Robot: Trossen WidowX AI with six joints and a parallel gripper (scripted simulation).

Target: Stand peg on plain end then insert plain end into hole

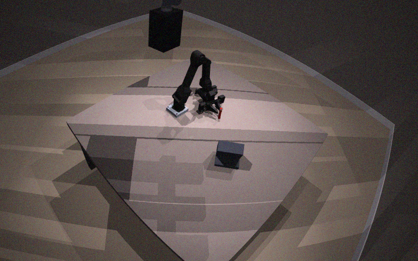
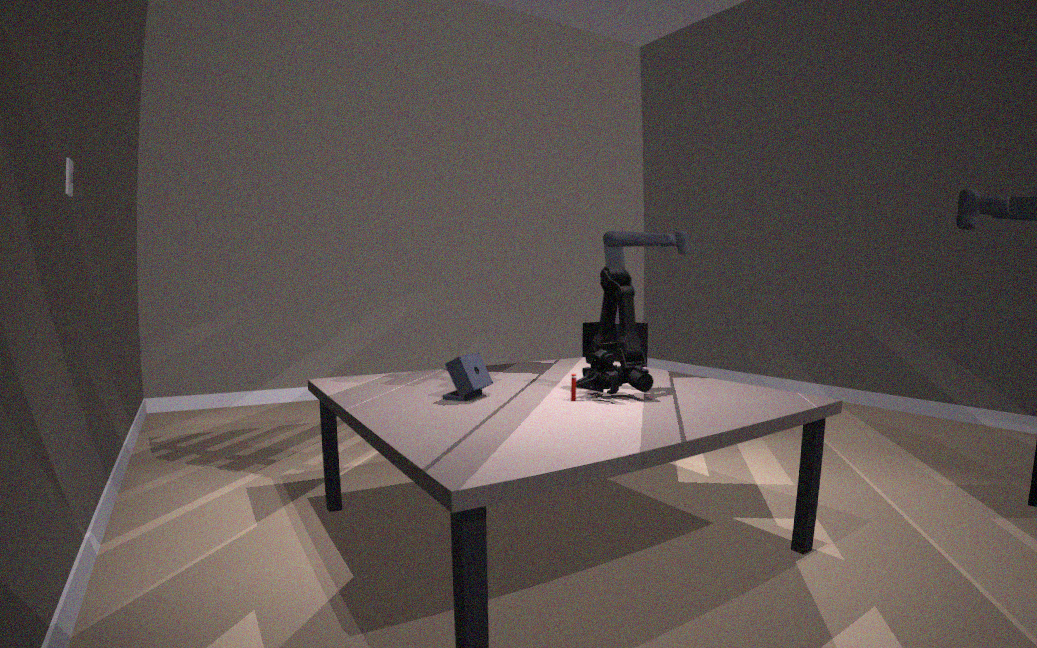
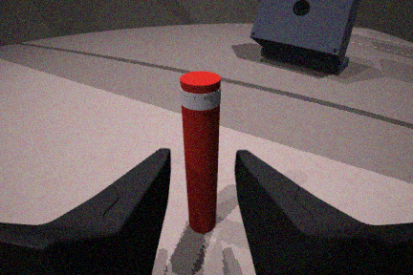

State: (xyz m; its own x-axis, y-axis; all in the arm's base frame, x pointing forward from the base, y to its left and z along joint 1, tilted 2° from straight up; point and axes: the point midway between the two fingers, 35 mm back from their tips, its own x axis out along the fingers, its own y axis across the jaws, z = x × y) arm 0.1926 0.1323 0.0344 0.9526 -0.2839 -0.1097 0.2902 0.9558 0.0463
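The red peg lies 1 cm above my gripper tip. Also, from my gripper tip: sloped panel (23 cm to the right, 22 cm ahead, 3 cm above).
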